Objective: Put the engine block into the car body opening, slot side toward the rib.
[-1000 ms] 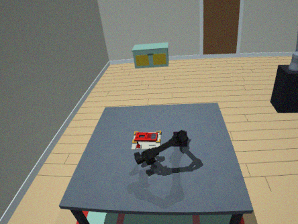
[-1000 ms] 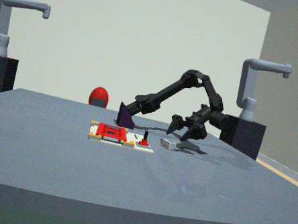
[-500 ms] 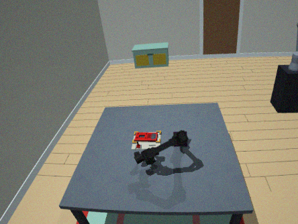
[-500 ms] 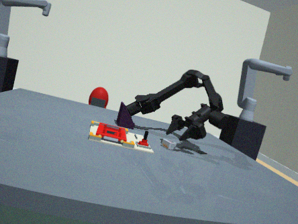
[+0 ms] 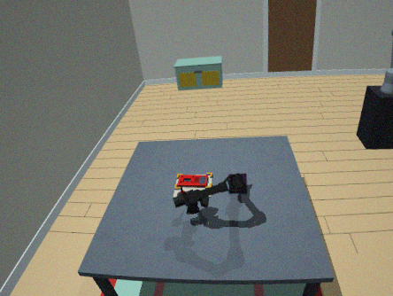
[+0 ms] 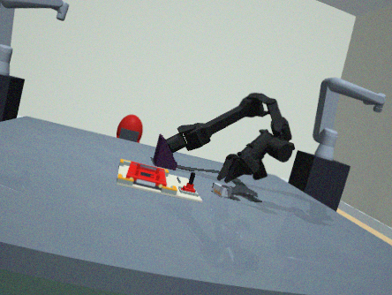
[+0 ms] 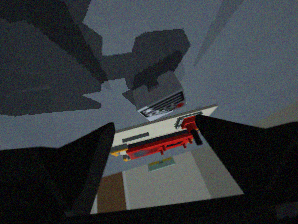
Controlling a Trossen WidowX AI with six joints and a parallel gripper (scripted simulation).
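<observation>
The grey engine block is 10 mm ahead of my gripper tip, 10 mm to the left of it and 30 mm below it.
</observation>
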